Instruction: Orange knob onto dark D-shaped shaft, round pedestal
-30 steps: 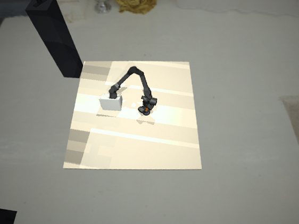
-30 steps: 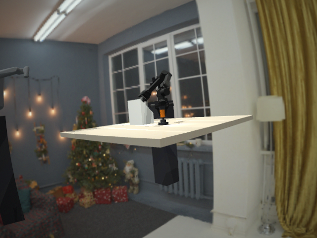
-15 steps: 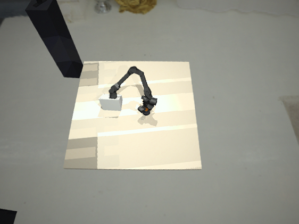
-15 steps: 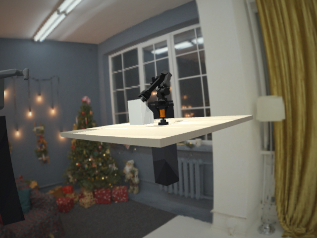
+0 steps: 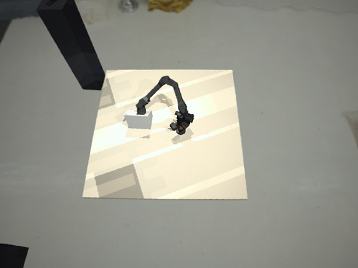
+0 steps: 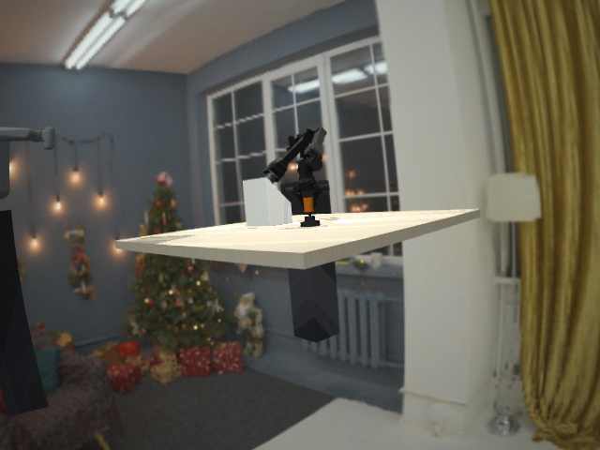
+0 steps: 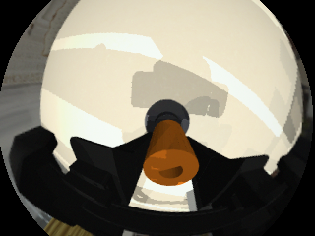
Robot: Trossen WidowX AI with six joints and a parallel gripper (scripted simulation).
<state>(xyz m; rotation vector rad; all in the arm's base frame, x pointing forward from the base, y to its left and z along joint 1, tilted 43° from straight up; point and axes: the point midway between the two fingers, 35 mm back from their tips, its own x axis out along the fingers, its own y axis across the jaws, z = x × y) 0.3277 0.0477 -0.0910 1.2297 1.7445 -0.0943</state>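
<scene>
Now: gripper tip 20 mm below the orange knob. Also, from my gripper tip: dark round pedestal 40 mm below.
</scene>
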